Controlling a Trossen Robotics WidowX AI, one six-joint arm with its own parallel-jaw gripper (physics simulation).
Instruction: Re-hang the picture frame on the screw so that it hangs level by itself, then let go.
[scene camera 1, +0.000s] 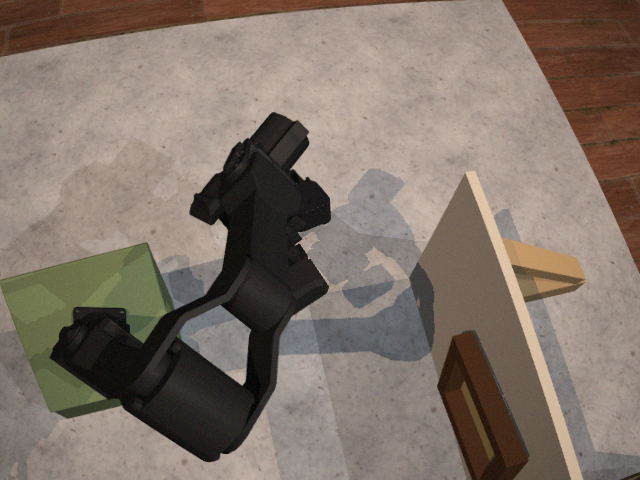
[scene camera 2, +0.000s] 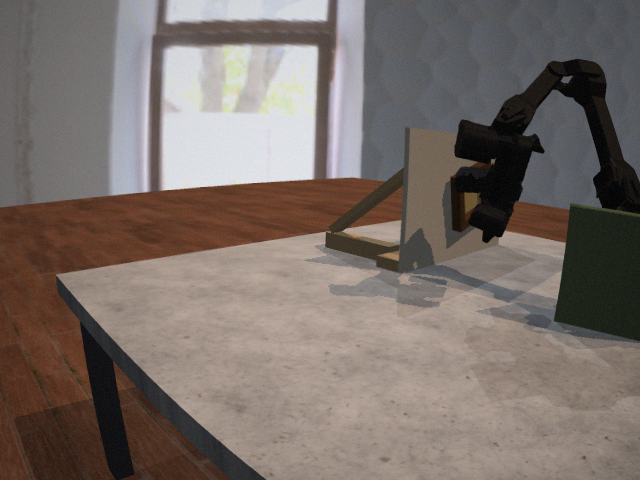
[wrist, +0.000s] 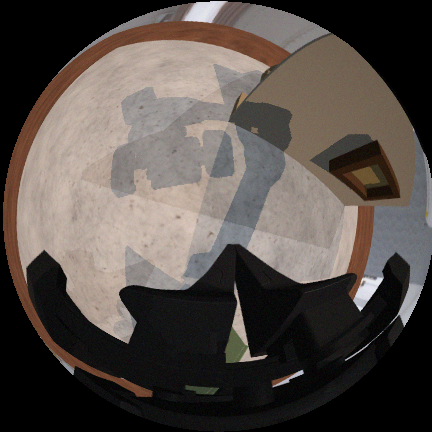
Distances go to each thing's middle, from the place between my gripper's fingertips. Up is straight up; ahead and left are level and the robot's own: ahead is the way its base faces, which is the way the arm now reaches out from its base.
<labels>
Right now the dark brown picture frame (scene camera 1: 480, 418) is 19 cm ahead of my hand, 21 cm to the right of it and 6 cm above it. Also, from my hand: wooden stand (scene camera 1: 541, 273): 35 cm ahead, 18 cm to the right, 2 cm above; then upright board (scene camera 2: 427, 238): 21 cm ahead, 20 cm to the right, 5 cm above.
</labels>
